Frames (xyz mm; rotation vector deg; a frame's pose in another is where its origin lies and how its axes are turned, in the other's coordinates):
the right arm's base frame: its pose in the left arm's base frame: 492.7 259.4 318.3 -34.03 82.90 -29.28
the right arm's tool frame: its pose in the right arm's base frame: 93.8 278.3 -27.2 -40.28 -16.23 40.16
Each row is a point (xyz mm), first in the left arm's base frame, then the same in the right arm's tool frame.
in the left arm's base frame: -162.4 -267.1 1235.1
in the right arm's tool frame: -1212.5 -21.3 -863.0
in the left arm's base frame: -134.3 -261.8 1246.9
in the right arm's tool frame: -1223.1 -38.0 -839.2
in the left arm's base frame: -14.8 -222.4 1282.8
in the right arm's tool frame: -1253.3 -97.4 -726.6
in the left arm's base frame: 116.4 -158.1 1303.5
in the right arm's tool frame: -1267.1 -148.0 -588.7
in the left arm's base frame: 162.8 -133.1 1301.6
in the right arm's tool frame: -1262.8 -164.3 -538.7
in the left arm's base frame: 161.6 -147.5 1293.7
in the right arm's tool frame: -1255.3 -173.3 -550.3
